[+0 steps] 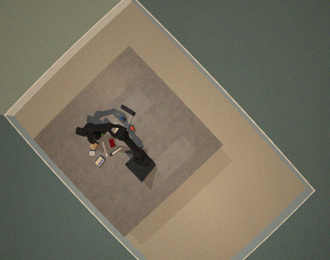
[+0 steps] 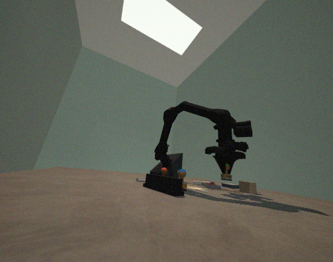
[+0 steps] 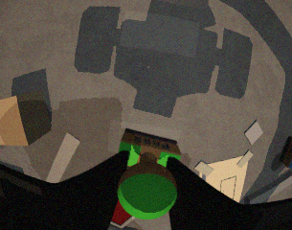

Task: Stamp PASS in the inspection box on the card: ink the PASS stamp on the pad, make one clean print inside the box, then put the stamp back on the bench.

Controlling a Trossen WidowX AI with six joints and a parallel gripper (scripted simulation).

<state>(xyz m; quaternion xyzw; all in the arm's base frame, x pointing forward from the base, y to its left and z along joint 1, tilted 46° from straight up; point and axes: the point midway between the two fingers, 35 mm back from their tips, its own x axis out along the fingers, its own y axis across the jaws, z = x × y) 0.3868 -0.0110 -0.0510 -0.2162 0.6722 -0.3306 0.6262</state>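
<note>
Now: the red ink pad 10 cm behind my gripper tip, 3 cm to the left of it and 6 cm below it. Round my gripper tip: tan box: 1 cm ahead, 15 cm to the left, 4 cm below; green-knobbed stamp: right at my gripper tip; cream card: 9 cm behind, 11 cm to the right, 7 cm below.
</note>
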